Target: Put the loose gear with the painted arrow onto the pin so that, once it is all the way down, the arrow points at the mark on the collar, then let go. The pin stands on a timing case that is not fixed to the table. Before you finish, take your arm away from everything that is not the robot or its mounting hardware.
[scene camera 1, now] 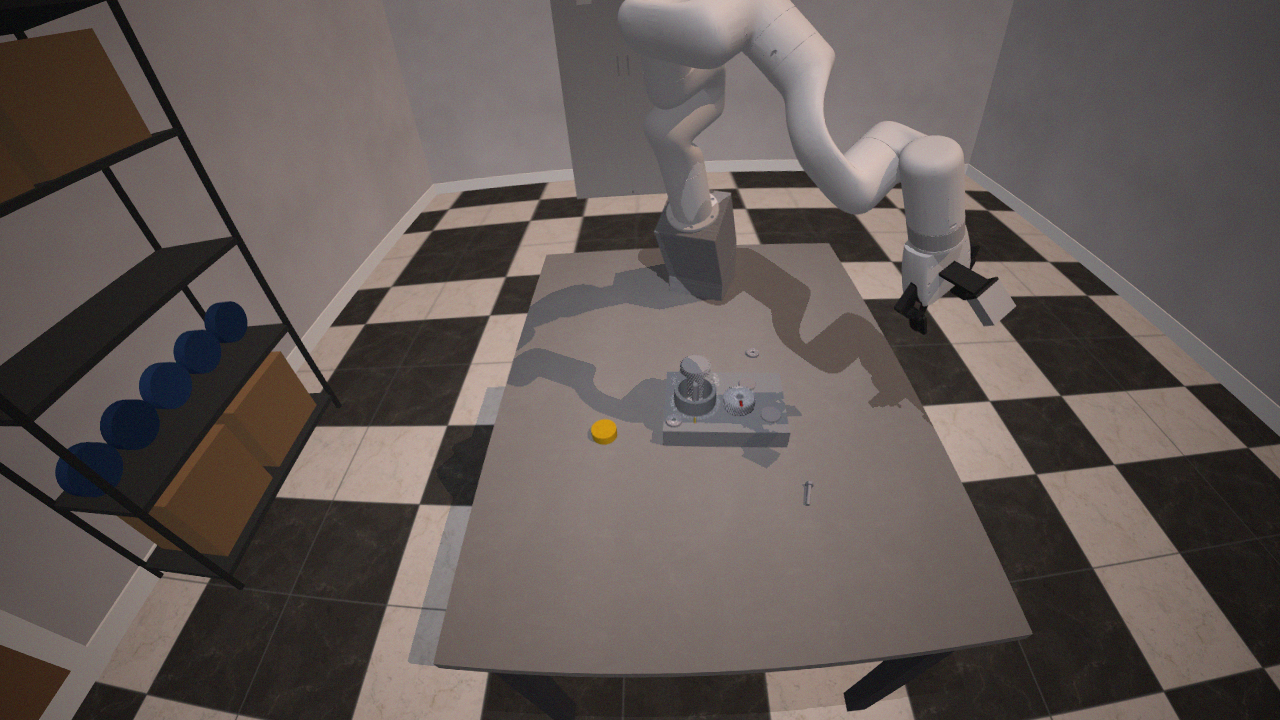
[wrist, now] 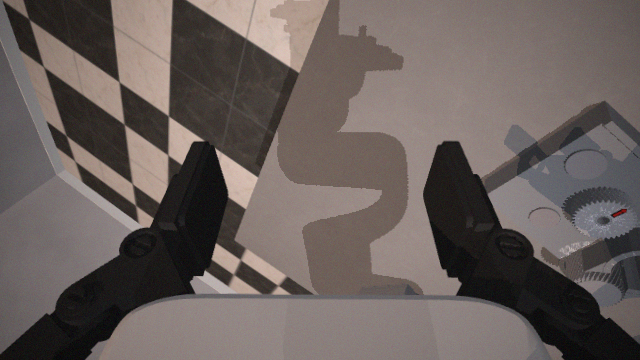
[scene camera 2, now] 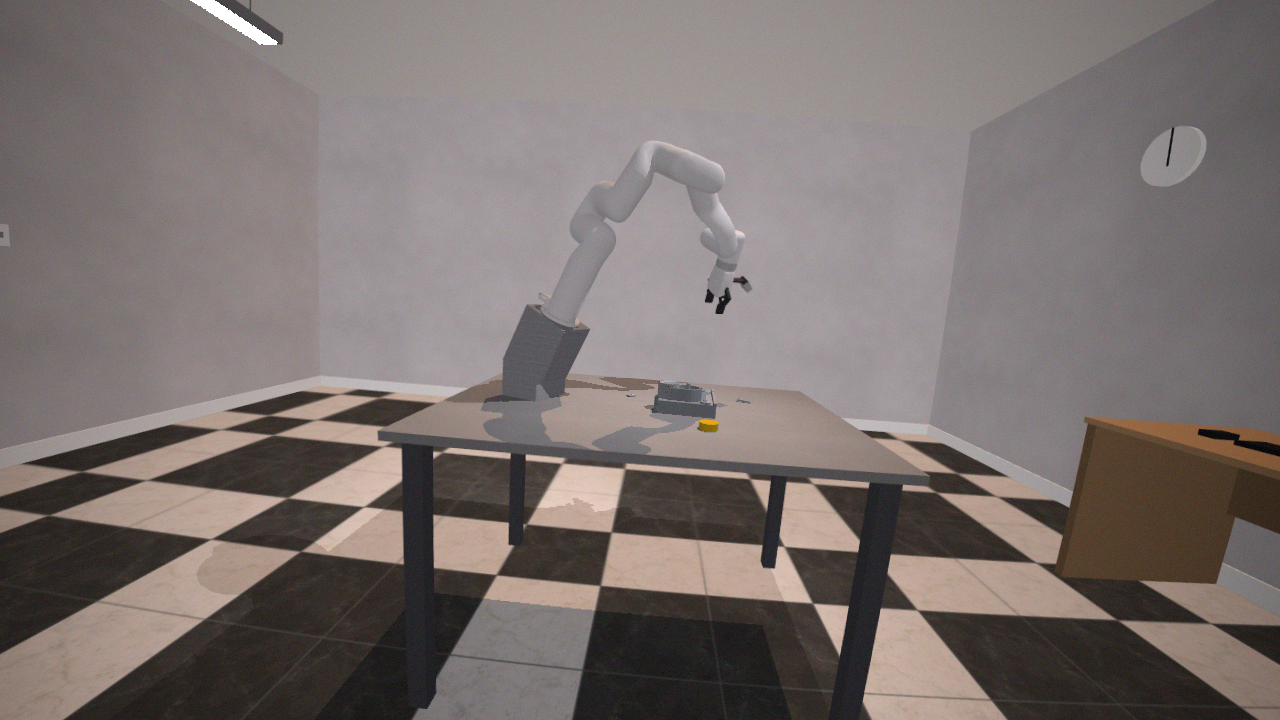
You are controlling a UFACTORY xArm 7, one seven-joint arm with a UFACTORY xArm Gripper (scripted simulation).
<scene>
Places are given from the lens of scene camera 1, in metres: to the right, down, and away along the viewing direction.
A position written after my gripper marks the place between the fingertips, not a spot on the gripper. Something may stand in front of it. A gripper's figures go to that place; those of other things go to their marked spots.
my gripper point(scene camera 1: 939, 312): 0.47, -0.07, 0.69
grey timing case point(scene camera 1: 705, 423): 0.12, 0.12, 0.92
</scene>
